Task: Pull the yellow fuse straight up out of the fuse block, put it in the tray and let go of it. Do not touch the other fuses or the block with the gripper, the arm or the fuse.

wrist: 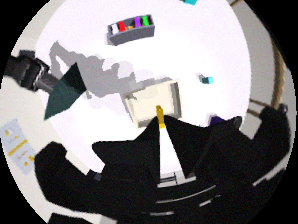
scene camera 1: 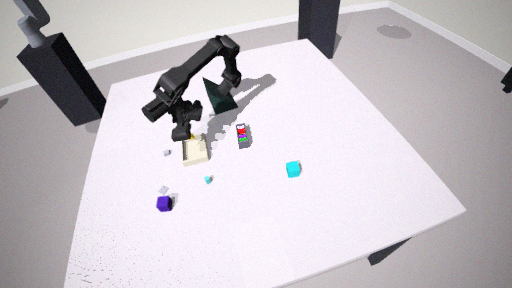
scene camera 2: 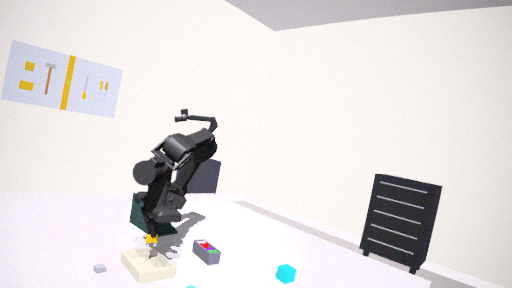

my gripper: wrist 160, 118; scene camera 1; scene camera 2
same spot on my gripper: (scene camera 1: 182, 116) = (scene camera 2: 166, 196)
